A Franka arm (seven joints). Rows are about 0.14 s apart.
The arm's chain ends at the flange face. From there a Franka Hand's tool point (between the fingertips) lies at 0.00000 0.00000 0.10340 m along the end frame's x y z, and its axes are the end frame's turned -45 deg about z.
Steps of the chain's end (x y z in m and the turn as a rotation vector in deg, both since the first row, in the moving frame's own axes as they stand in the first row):
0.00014 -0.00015 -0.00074 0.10 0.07 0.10
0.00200 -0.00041 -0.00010 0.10 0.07 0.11
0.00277 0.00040 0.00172 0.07 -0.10 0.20
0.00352 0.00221 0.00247 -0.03 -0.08 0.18
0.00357 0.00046 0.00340 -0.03 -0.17 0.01
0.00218 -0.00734 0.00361 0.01 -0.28 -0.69
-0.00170 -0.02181 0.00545 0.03 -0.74 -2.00
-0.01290 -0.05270 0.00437 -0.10 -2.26 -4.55
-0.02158 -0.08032 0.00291 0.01 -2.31 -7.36
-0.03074 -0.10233 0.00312 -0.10 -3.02 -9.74
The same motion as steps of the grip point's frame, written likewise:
0.00042 -0.00005 -0.00074 0.02 0.12 0.10
0.00192 0.00109 -0.00010 0.02 0.12 0.11
0.00164 0.00202 0.00172 0.12 -0.02 0.20
0.00079 0.00399 0.00247 0.04 -0.08 0.18
0.00194 0.00267 0.00340 0.10 -0.14 0.01
0.00638 -0.00402 0.00361 0.21 -0.19 -0.69
0.01330 -0.01759 0.00544 0.54 -0.50 -2.00
0.02503 -0.04902 0.00429 1.53 -1.67 -4.55
0.03842 -0.07482 0.00283 1.64 -1.63 -7.36
0.04635 -0.09746 0.00298 2.06 -2.21 -9.74

